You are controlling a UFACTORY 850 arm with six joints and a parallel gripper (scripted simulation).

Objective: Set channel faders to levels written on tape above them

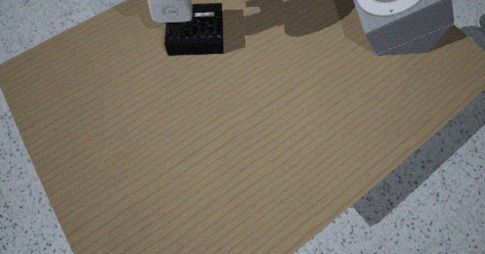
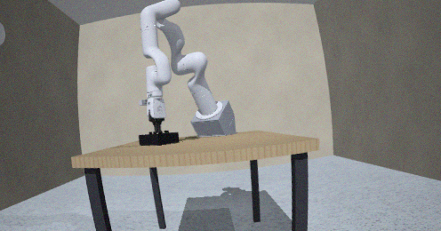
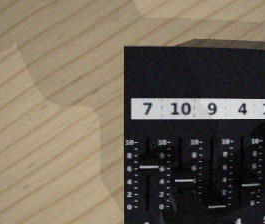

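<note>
The fader 3 is 20 mm behind my hand, 10 mm to the left of it and 20 mm below it. The rest, counted from my hand: fader 1: 40 mm to the right, 20 mm below; fader 2: 10 mm behind, 20 mm to the right, 20 mm below; fader 4: 50 mm behind, 10 mm to the left, 20 mm below.
</note>
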